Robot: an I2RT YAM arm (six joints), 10 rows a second.
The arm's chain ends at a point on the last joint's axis. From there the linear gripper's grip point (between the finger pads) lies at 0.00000 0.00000 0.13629 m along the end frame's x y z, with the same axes.
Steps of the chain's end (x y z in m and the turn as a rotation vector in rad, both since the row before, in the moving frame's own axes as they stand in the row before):
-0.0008, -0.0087, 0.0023, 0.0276, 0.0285, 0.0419
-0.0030, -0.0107, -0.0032, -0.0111, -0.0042, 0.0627
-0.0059, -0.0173, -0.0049, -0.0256, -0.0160, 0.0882
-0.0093, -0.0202, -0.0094, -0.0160, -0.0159, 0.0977
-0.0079, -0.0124, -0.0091, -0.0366, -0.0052, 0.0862
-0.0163, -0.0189, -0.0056, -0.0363, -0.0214, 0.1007
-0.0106, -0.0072, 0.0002, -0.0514, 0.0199, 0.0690
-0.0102, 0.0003, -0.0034, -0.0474, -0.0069, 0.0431
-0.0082, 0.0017, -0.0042, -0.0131, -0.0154, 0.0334
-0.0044, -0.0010, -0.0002, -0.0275, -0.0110, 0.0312
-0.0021, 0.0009, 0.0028, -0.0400, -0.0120, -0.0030
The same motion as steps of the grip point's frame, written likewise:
0.0032, -0.0124, 0.0022, 0.0276, 0.0285, 0.0419
-0.0036, -0.0092, -0.0032, -0.0111, -0.0042, 0.0627
-0.0082, -0.0139, -0.0050, -0.0256, -0.0160, 0.0882
-0.0116, -0.0181, -0.0094, -0.0160, -0.0159, 0.0977
-0.0088, -0.0074, -0.0092, -0.0366, -0.0052, 0.0862
-0.0195, -0.0141, -0.0057, -0.0363, -0.0214, 0.1007
-0.0081, -0.0001, 0.0000, -0.0514, 0.0199, 0.0690
-0.0113, 0.0067, -0.0036, -0.0474, -0.0069, 0.0431
-0.0103, 0.0034, -0.0042, -0.0131, -0.0154, 0.0334
-0.0060, 0.0027, -0.0003, -0.0275, -0.0110, 0.0312
-0.0037, 0.0064, 0.0027, -0.0400, -0.0120, -0.0030

